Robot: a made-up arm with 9 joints. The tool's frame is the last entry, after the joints.
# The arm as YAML. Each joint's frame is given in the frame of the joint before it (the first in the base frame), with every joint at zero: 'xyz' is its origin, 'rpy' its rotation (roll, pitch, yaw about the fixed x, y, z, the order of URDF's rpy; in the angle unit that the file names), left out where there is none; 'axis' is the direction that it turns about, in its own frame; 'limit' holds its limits. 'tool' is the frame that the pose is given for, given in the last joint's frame.
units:
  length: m
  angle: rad
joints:
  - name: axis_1
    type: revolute
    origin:
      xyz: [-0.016, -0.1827, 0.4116]
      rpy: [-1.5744, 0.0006, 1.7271]
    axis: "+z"
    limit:
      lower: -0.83
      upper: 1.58
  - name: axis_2
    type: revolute
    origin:
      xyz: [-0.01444, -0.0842, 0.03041]
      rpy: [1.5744, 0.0, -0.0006]
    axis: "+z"
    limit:
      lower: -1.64
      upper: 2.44
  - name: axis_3
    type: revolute
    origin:
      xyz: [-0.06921, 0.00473, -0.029]
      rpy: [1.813, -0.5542, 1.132]
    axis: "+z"
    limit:
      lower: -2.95
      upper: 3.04
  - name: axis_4
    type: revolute
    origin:
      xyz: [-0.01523, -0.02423, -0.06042]
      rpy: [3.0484, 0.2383, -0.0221]
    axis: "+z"
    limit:
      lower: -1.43
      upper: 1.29
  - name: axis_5
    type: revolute
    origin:
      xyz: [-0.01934, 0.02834, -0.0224]
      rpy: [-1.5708, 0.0, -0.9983]
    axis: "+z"
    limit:
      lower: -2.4
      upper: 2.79
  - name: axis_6
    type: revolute
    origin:
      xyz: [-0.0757, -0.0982, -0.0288]
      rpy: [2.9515, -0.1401, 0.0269]
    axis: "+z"
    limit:
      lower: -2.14
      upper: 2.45
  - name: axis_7
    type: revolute
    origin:
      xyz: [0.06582, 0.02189, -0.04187]
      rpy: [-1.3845, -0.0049, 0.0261]
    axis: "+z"
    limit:
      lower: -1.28
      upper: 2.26
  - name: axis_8
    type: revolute
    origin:
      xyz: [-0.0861, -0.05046, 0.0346]
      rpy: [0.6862, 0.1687, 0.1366]
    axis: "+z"
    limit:
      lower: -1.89
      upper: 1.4
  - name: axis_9
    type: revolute
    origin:
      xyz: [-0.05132, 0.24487, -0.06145]
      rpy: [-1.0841, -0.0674, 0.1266]
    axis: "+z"
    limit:
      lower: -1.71
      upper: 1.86
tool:
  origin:
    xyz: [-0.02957, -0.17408, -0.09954]
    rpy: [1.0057, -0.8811, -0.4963]
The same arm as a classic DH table. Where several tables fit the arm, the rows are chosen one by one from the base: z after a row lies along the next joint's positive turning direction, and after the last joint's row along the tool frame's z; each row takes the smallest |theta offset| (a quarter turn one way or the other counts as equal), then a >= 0, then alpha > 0; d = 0 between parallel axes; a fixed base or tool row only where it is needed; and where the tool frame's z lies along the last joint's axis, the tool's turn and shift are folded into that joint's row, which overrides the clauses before.
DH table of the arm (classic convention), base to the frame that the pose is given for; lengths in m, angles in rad. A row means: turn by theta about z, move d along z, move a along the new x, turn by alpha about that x. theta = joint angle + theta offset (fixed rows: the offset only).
base (fixed): d 0.4118; theta0 -1.4145; a 0.178; alpha 1.5744
axis_1: d 0.075; theta0 0; a 0.0144; alpha -1.5744
axis_2: d 0.0412; theta0 1.2613; a 0.0166; alpha -1.7761
axis_3: d -0.0423; theta0 -0.6484; a -0.0174; alpha -2.8861
axis_4: d 0.0674; theta0 0.9383; a -0.0343; alpha -1.5708
axis_5: d 0.1028; theta0 0.6546; a -0.1198; alpha 2.9061
axis_6: d 0.0906; theta0 0.6681; a 0.0664; alpha -1.3845
axis_7: d 0.0327; theta0 0.3338; a -0.098; alpha 0.7033
axis_8: d -0.164; theta0 -0.1004; a -0.0111; alpha -1.0853
axis_9: d 0.1377; theta0 -1.0274; a 0.1246; alpha 1.2231
tool (fixed): d 0.1331; theta0 0.9624; a 0; alpha 0
Joint limits (rad, base to tool): -0.83..1.58 -1.64..2.44 -2.95..3.04 -1.43..1.29 -2.4..2.79 -2.14..2.45 -1.28..2.26 -1.89..1.4 -1.71..1.86

